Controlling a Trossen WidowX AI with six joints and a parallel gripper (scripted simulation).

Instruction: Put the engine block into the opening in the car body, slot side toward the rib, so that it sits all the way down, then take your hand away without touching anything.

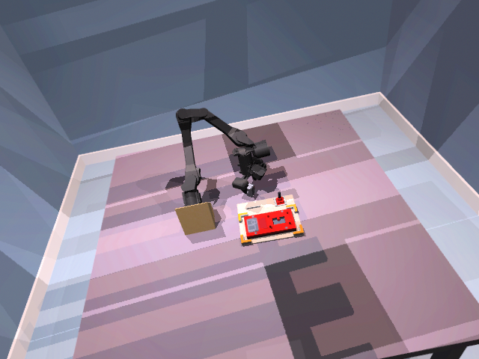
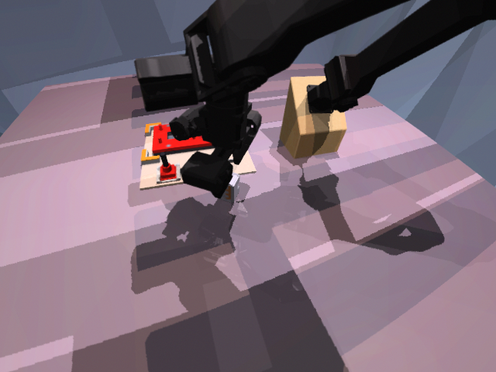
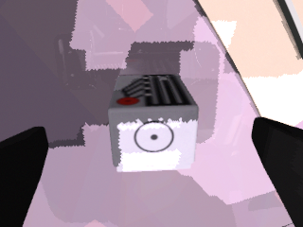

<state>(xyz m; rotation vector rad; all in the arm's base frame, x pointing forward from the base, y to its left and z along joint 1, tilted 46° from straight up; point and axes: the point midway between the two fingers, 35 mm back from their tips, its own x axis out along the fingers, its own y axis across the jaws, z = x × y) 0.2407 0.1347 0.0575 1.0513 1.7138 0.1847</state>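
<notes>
Right now the grey engine block is 1 cm behind my gripper tip and 2 cm below it.
</notes>
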